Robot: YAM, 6 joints.
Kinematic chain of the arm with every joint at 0, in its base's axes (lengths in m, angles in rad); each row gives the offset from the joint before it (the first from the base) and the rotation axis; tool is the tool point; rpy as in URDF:
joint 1: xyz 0 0 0.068 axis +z
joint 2: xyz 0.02 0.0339 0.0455 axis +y
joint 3: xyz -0.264 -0.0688 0 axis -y
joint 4: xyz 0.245 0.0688 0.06 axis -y
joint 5: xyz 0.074 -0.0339 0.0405 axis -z
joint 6: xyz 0.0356 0 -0.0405 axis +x
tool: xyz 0 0 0 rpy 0 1.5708 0
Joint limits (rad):
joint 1: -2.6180..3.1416
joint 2: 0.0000..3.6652
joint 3: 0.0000..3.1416
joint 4: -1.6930..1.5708
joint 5: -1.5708..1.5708
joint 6: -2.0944..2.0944
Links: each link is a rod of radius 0.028 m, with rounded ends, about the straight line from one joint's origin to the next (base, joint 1, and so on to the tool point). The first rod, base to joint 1, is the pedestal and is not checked.
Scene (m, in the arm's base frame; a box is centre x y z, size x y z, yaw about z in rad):
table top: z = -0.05
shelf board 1: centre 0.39 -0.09 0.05 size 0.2 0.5 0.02 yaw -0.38
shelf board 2: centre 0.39 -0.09 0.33 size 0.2 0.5 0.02 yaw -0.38
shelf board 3: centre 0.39 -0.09 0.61 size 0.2 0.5 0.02 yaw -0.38
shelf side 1: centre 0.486 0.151 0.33 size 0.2 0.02 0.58 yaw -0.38
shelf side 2: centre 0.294 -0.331 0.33 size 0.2 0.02 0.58 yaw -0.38
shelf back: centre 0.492 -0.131 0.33 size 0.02 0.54 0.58 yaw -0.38
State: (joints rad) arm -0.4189 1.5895 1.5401 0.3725 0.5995 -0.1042
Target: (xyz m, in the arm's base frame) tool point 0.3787 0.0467 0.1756
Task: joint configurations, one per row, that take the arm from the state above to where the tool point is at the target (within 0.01 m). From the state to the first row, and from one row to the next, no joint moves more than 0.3 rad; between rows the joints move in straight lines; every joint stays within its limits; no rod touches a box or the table.
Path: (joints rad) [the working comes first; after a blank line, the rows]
Joints at the target: 0.1726 1.8098 1.0004 0.2134 0.5644 -0.1042
Straight joint move there: touches shelf board 2.

1: -0.1840 1.3474 1.5265 0.3656 0.4205 -0.1146
2: 0.0509 1.1053 1.5129 0.3587 0.2414 -0.1251
3: 0.2858 0.8632 1.4993 0.3518 0.0624 -0.1355
4: 0.5207 0.6211 1.4857 0.3450 -0.1166 -0.1459
5: 0.4947 0.8802 1.1965 0.2505 0.1176 -0.1320
6: 0.4687 1.1394 0.9073 0.1561 0.3519 -0.1181
7: 0.4427 1.3986 0.6182 0.0616 0.5861 -0.1042
8: 0.3076 1.6042 0.8093 0.1375 0.5752 -0.1042
9: 0.1726 1.8098 1.0004 0.2134 0.5644 -0.1042

